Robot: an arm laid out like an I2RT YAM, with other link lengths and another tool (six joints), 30 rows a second.
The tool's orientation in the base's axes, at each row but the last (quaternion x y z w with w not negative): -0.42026 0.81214 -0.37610 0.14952; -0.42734 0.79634 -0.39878 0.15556; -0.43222 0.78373 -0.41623 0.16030; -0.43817 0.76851 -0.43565 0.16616; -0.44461 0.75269 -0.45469 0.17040
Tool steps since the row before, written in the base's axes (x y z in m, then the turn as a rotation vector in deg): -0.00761 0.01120 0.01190 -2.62 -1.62 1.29; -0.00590 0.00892 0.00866 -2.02 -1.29 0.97; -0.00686 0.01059 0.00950 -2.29 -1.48 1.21; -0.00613 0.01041 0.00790 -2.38 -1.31 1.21; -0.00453 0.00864 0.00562 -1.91 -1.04 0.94
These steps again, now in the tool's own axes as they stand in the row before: -0.00345 -0.00035 -0.01769 2.96 -0.05 -1.55; -0.00291 -0.00054 -0.01344 2.31 -0.03 -1.16; -0.00361 -0.00082 -0.01535 2.65 -0.13 -1.37; -0.00408 -0.00074 -0.01383 2.56 -0.04 -1.51; -0.00382 -0.00072 -0.01057 2.04 0.00 -1.20
